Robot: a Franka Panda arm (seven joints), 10 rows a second.
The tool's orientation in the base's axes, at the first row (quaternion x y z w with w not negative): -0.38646 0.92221 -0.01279 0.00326
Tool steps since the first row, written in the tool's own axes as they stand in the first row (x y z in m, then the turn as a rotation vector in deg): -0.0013 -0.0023 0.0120 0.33 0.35 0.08; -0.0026 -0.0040 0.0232 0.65 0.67 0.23; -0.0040 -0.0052 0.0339 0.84 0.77 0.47; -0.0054 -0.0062 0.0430 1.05 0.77 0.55; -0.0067 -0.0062 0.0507 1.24 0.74 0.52; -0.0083 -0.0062 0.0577 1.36 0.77 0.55; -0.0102 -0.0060 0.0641 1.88 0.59 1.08
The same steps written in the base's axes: 0.0027 -0.0009 -0.0119 -0.48 0.01 -0.09; 0.0050 -0.0014 -0.0231 -0.93 0.00 -0.24; 0.0071 -0.0015 -0.0338 -1.13 -0.07 -0.49; 0.0089 -0.0014 -0.0428 -1.28 -0.22 -0.57; 0.0099 -0.0006 -0.0505 -1.39 -0.38 -0.53; 0.0112 0.0004 -0.0576 -1.49 -0.44 -0.56; 0.0124 0.0017 -0.0640 -1.72 -0.95 -1.09
